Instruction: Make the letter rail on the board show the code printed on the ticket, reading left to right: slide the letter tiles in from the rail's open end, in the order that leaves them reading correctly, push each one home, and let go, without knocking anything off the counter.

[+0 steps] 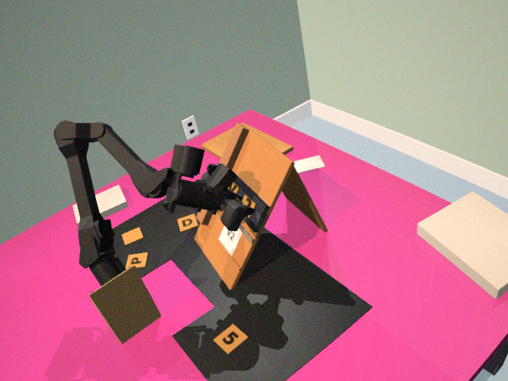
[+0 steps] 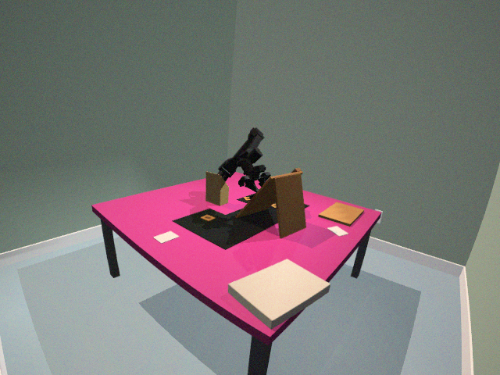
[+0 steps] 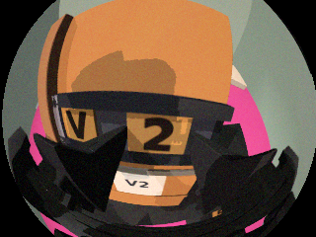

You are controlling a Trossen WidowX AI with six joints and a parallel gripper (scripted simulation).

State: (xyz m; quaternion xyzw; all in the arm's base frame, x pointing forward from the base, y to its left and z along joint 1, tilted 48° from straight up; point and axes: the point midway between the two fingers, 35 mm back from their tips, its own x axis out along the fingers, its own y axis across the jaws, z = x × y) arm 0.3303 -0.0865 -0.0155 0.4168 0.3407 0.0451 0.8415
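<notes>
Now: the white ticket 50 mm behind my gripper tip, 30 mm to the left of it and 80 mm below it. From my gripper tip the other things lie so: white block 220 mm behind, 590 mm to the left, 150 mm below; orange flat panel 320 mm ahead, 440 mm to the left, 160 mm below; black mat 150 mm behind, 60 mm to the left, 160 mm below.
</notes>
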